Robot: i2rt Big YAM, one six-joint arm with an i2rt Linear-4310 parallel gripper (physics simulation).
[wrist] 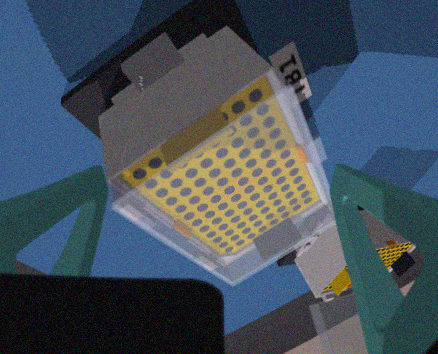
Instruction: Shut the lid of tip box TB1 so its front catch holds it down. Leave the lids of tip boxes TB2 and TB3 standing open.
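Places are measured from the arm's base along level axes (x up, y back, z right), in millimetres.
Where they show: gripper, between the fingertips: (218, 177).
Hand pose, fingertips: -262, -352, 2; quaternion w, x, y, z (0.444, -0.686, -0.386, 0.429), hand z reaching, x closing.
Things, the pixels of their top centre, and the offset from my fingertips, as dx, dy, dz. "pt": a spot on its surface instead. Level surfaces: height alone.
- Tip box TB1, centre of its top: (274, 204) -3, +22, -40
- tip box, centre of its top: (380, 265) -14, +133, -265
- label plate, a spot on its surface: (287, 67) pt -79, +72, -19
- blue surface, height of its surface: dx -80
Tip box TB1 (185, 112) fills the middle of the wrist view, its grey wall and tab facing the upper left. Its clear lid (232, 275) overlaps most of the yellow, holed rack; the holes along the rack's upper edge look darker and uncovered. I cannot tell whether the front catch holds the lid. My gripper (218, 177) is open and empty, with one green finger on each side of TB1 in the view. Another tip box (322, 257) shows at the lower right, partly behind the right finger, with a clear pane below it. TB3 cannot be identified.
A label plate (287, 67) stands beside TB1 at the upper right. Dark shadows cross the blue surface (400, 100). A dark grey border (270, 320) and a pale area lie at the bottom. A black shape (110, 315) hides the lower left.
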